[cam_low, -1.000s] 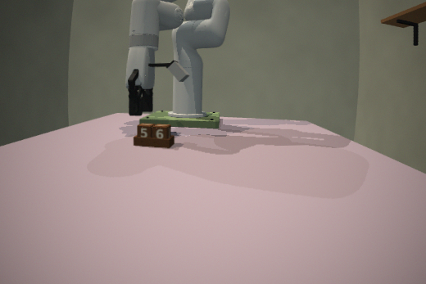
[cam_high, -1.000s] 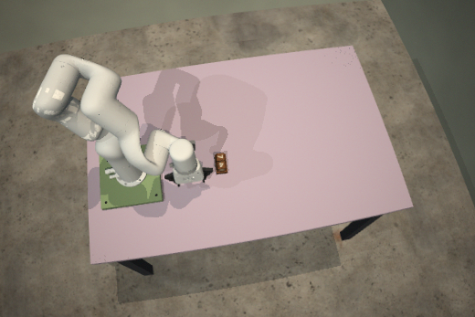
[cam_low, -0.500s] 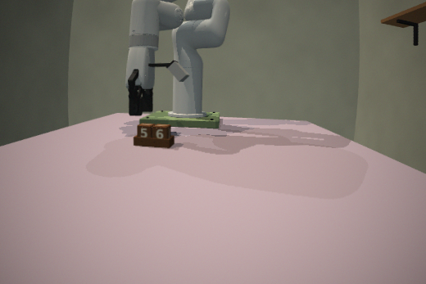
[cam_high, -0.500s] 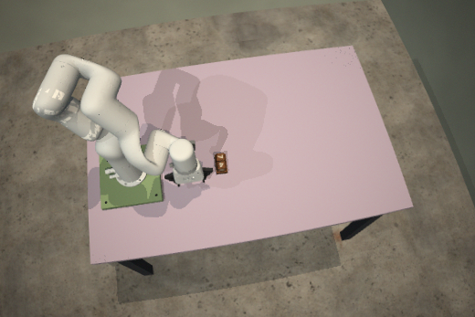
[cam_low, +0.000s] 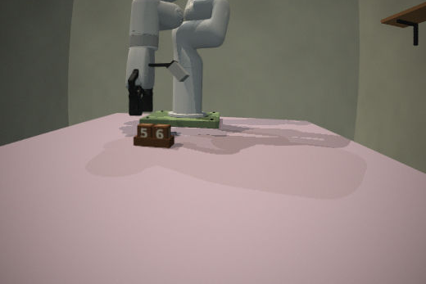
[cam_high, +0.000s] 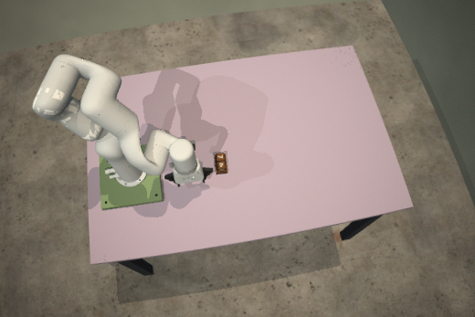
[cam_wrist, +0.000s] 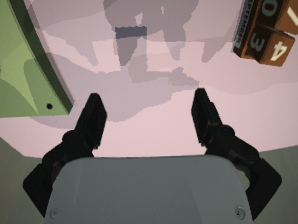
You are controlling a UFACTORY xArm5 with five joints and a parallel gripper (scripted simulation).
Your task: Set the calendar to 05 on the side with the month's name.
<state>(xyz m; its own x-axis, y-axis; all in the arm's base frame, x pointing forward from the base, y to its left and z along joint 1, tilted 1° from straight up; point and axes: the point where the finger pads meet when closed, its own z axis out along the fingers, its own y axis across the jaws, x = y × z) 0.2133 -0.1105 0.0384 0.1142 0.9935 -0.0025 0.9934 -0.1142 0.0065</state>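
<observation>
The cube is 120 mm ahead of my hand, 30 mm to the left of it and 30 mm below it. From my hand the other things lie so: brown calendar tray 130 mm ahead, 50 mm to the left, 50 mm below.
</observation>
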